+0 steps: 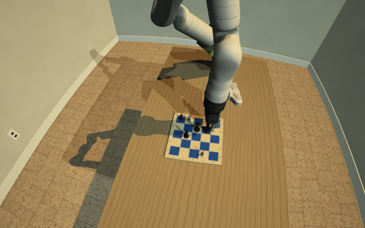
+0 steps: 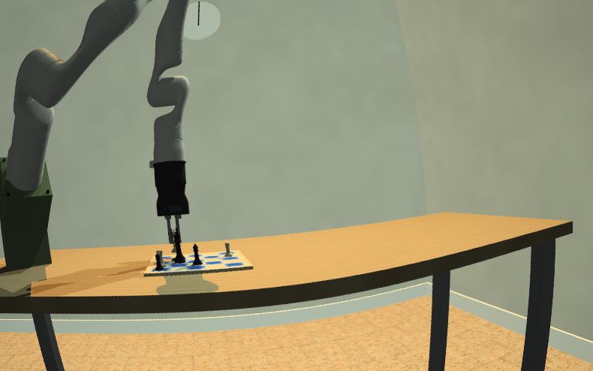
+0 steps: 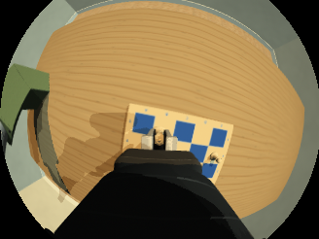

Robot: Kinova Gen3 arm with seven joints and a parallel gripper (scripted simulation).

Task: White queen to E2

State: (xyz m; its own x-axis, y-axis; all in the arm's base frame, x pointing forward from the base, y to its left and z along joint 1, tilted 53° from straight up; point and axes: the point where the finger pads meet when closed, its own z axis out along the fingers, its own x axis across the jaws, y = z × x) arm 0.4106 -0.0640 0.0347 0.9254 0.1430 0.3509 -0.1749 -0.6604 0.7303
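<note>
My hand is 100 mm short of the small white piece, 70 mm to the left of it and 40 mm above it. Round my hand: white queen 10 mm below; then blue-and-cream chessboard 80 mm to the right, 50 mm below, 20 mm ahead.
</note>
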